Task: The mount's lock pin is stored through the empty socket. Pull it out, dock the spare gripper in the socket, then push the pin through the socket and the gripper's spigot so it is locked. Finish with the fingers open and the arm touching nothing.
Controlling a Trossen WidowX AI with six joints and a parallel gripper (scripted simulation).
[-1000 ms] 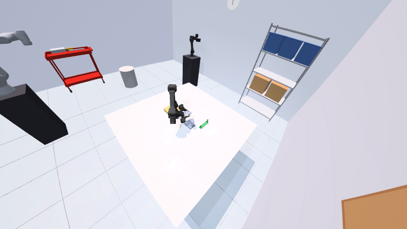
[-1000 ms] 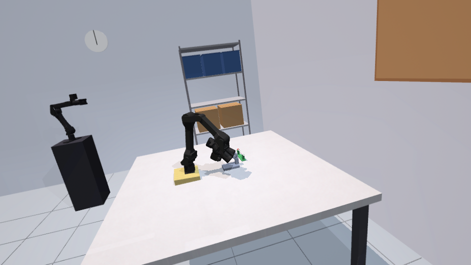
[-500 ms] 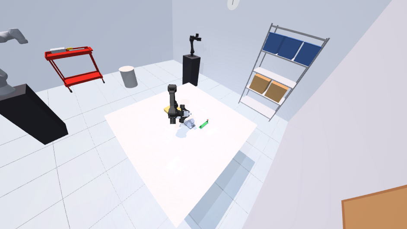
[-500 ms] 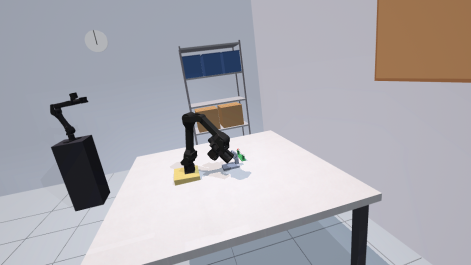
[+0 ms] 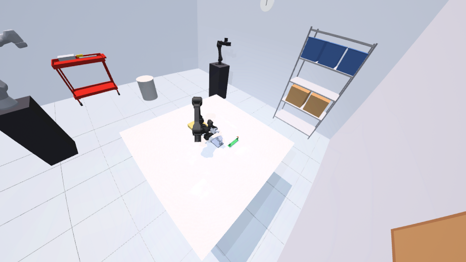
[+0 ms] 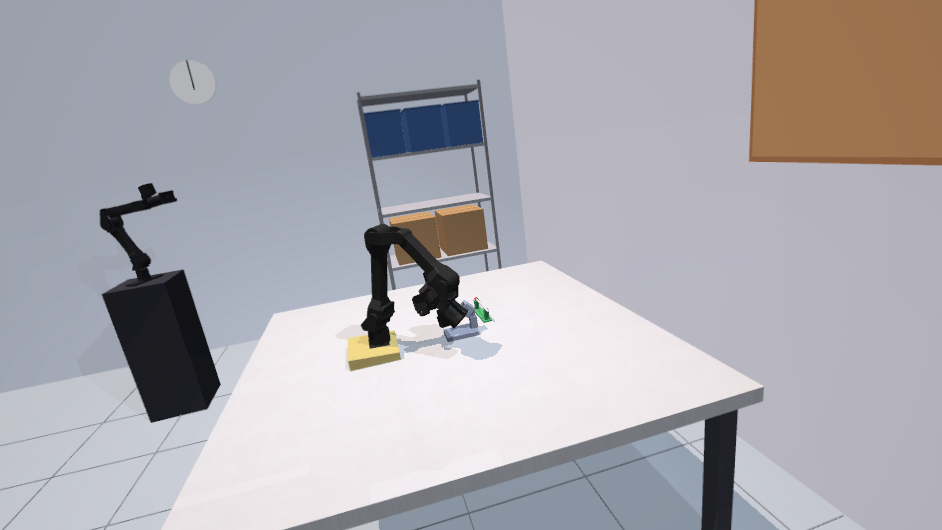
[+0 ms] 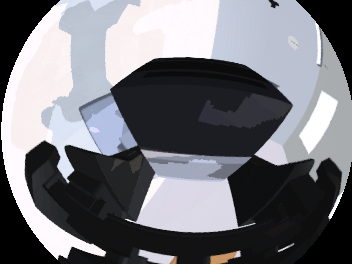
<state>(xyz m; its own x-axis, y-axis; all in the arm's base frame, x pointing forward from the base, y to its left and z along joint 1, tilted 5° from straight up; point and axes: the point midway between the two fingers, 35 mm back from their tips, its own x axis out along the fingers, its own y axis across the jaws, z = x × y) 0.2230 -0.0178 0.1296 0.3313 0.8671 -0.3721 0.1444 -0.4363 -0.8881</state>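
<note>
My gripper tip is now 20 mm to the left of the spare gripper and 20 mm past it. The rest, counted from my gripper tip: green cradle: 150 mm ahead, 120 mm below, 110 mm to the left; then grey mount: 90 mm below, 50 mm ahead, 10 mm to the right.
</note>
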